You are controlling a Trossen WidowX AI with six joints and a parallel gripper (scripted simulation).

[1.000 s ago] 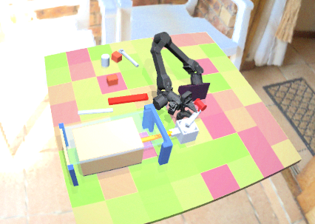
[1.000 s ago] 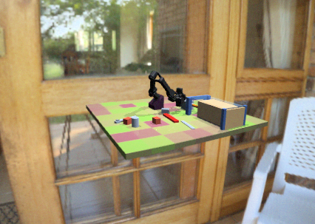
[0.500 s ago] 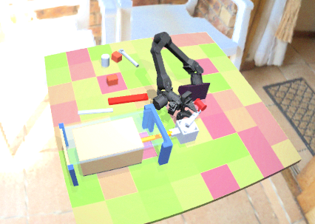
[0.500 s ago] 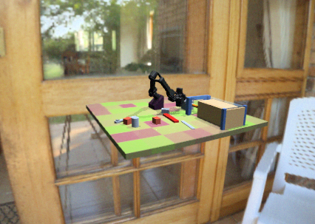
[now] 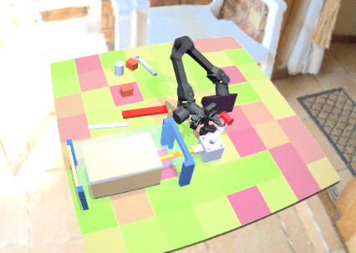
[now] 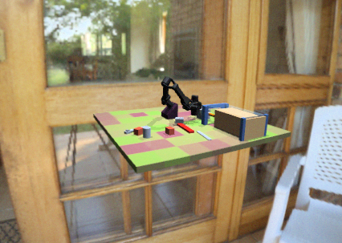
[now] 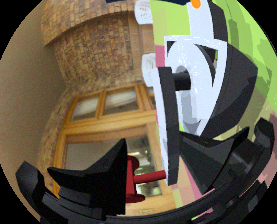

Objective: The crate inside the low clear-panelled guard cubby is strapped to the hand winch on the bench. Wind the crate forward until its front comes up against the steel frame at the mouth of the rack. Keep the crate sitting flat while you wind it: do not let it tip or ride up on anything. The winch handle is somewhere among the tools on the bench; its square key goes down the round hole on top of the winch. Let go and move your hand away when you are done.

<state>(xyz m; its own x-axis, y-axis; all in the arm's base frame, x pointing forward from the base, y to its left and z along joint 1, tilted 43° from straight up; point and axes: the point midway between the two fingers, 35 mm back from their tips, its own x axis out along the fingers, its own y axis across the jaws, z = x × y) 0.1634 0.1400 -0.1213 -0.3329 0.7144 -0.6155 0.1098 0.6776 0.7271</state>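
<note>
Now: gripper tip 1 cm to the left of the winch handle and 1 cm above it. The rest, counted from my gripper tip: grey block (5 cm ahead, 26 cm to the right, 11 cm below); then grey winch (4 cm ahead, 1 cm to the left, 9 cm below); then red grip (4 cm behind, 3 cm to the right, 2 cm above).
</note>
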